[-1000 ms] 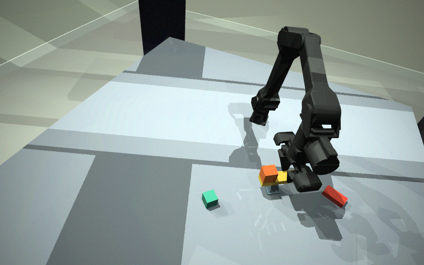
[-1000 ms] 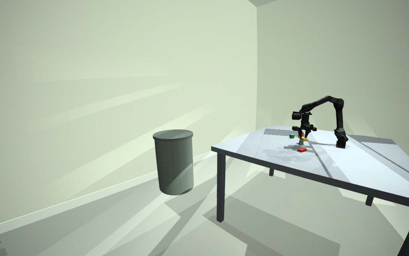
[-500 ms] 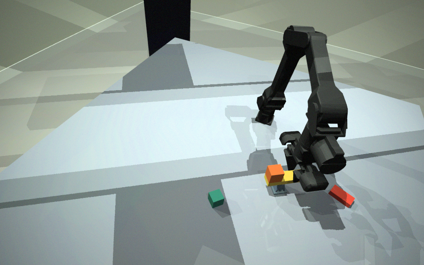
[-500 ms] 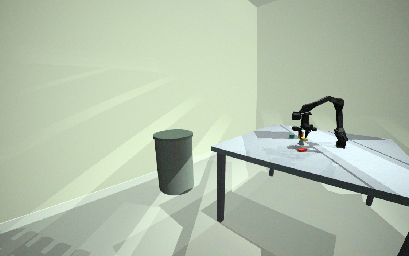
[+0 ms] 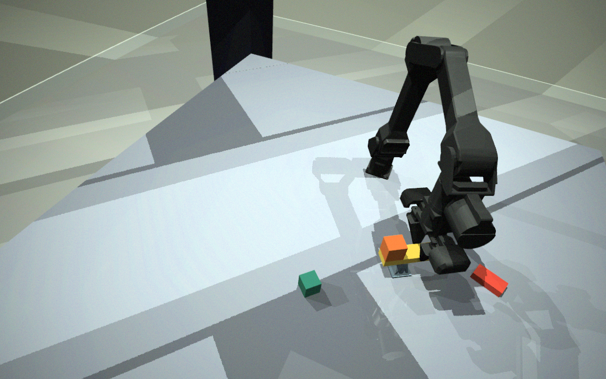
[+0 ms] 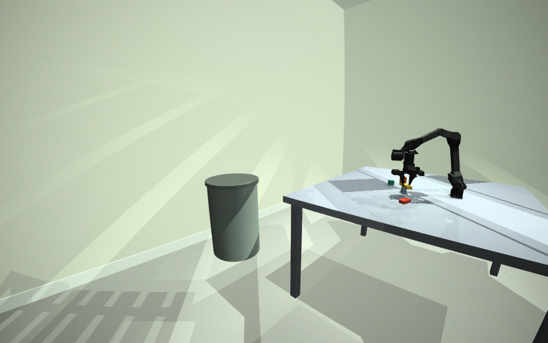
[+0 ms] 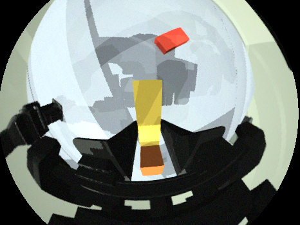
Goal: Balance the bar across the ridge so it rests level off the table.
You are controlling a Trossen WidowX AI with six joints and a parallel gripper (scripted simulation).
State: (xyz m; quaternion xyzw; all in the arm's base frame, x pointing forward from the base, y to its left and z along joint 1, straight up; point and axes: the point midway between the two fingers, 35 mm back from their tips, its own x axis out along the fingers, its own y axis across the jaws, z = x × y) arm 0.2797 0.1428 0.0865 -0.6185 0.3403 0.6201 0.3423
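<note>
My gripper tip is 3 cm to the left of the yellow bar, 2 cm short of it and 1 cm below it. The rest, counted from my gripper tip: green cube 18 cm to the right, 14 cm ahead, 4 cm below; then red flat block 16 cm to the left, 4 cm below, 3 cm behind.
</note>
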